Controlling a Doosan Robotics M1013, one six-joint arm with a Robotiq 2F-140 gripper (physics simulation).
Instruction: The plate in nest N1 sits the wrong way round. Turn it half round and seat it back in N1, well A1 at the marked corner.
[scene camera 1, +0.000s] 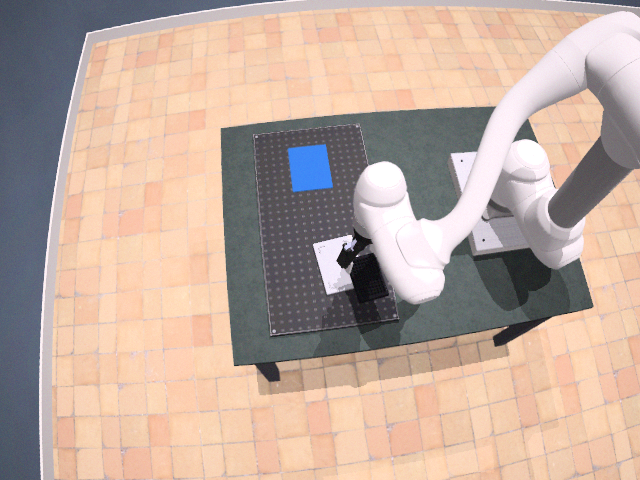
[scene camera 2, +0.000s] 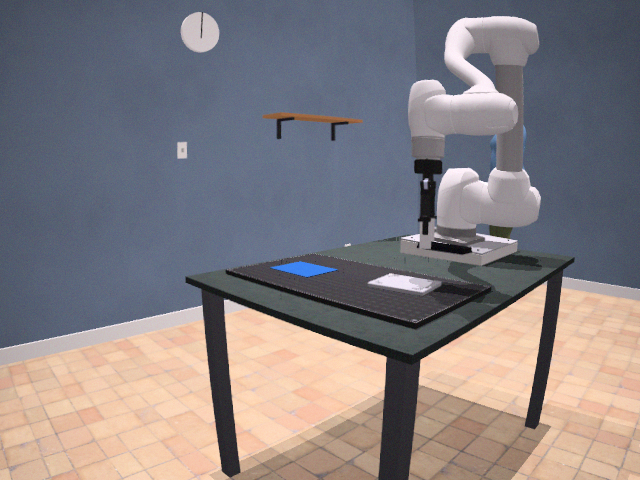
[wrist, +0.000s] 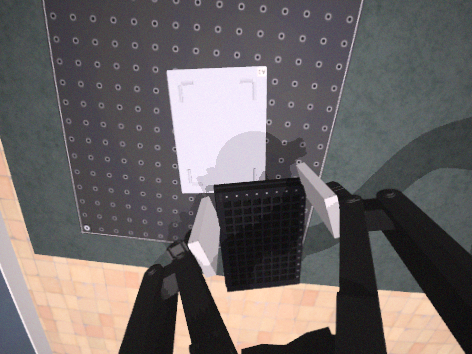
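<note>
The black plate (scene camera 1: 369, 279) (scene camera 2: 450, 248) (wrist: 262, 235) has a grid of wells, with small pale dots along two edges. My gripper (scene camera 2: 428, 238) (wrist: 256, 194) is shut on its long sides with pale finger pads. The plate hangs raised and roughly level, apart from the nest. The white nest N1 (scene camera 1: 329, 258) (scene camera 2: 395, 282) (wrist: 220, 117) lies on the perforated board with raised corner brackets. A small A1 label (wrist: 261, 72) marks its upper right corner in the wrist view. There, the plate's far edge lies close to the nest's near edge. I cannot tell which plate corner is well A1.
The dark perforated board (scene camera 1: 289, 248) (scene camera 2: 356, 299) (wrist: 120, 150) lies on the green table (scene camera 1: 413, 134) (scene camera 2: 330, 330) (wrist: 410, 65). A flat blue rectangle (scene camera 1: 310, 167) (scene camera 2: 305, 268) lies on the board. The arm's pale base block (scene camera 1: 498, 237) (scene camera 2: 496, 253) stands behind the board.
</note>
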